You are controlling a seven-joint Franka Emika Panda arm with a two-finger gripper.
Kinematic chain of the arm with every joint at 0, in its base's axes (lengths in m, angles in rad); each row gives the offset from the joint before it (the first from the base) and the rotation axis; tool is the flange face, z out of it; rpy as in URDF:
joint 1: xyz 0 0 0.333 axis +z
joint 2: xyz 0 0 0 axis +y
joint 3: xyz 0 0 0.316 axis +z
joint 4: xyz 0.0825 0 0 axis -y
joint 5: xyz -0.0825 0 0.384 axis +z
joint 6: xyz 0 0 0 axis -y
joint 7: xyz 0.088 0 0 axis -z
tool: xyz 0 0 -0.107 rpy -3.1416 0 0
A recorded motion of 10 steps. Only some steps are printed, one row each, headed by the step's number.
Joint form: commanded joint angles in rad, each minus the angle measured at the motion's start. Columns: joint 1, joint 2, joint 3, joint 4, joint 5, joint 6, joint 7.
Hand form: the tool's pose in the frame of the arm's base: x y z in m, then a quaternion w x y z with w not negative. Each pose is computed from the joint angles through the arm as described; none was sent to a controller.
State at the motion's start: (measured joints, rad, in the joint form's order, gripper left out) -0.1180 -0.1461 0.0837 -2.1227 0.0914 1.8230 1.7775
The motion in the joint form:
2: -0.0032 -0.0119 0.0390 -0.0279 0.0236 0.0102 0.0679
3: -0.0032 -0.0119 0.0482 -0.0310 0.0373 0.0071 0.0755
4: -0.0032 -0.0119 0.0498 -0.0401 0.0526 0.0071 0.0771
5: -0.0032 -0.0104 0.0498 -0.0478 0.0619 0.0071 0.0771
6: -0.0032 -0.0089 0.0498 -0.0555 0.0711 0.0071 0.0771
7: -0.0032 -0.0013 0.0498 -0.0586 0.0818 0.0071 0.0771
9: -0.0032 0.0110 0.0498 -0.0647 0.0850 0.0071 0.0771
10: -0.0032 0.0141 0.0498 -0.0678 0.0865 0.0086 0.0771
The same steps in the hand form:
2: 0.4861 0.0116 0.4562 0.03679 0.58500 -0.80586 -0.08373
3: 0.4851 0.0173 0.4546 0.03656 0.58335 -0.80641 -0.08987
4: 0.4832 0.0192 0.4506 0.03614 0.58050 -0.80752 -0.09806
5: 0.4818 0.0199 0.4465 0.03717 0.57853 -0.80812 -0.10424
6: 0.4804 0.0205 0.4424 0.03825 0.57652 -0.80869 -0.11036
7: 0.4806 0.0212 0.4375 0.03927 0.57417 -0.80927 -0.11776
9: 0.4805 0.0212 0.4290 0.04536 0.57251 -0.80908 -0.12477
10: 0.4803 0.0213 0.4263 0.04675 0.57186 -0.80915 -0.12677

